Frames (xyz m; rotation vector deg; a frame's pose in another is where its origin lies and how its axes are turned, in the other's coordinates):
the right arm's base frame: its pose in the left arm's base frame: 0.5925 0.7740 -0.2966 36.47 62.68 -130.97
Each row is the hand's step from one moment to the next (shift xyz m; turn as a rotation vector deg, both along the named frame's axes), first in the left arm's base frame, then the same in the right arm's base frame.
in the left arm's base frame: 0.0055 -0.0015 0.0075 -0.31 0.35 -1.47
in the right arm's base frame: -0.0083 0.0001 0.0044 1.04 0.44 -1.05
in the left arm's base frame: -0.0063 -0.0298 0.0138 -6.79 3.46 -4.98
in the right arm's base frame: 0.0038 0.0043 0.0329 7.27 -3.36 -4.33
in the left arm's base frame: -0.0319 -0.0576 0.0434 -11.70 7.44 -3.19
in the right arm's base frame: 0.0121 -0.0135 0.0767 8.88 -9.60 -5.61
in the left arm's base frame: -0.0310 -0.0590 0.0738 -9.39 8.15 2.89
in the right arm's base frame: -0.0067 -0.0292 0.0948 3.26 -11.92 -3.19
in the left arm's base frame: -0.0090 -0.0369 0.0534 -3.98 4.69 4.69
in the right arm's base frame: -0.0164 -0.0158 0.0614 -1.04 -7.66 -0.40
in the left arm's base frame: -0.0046 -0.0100 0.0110 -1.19 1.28 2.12
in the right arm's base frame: -0.0007 -0.0037 0.0151 -0.72 -2.62 0.38
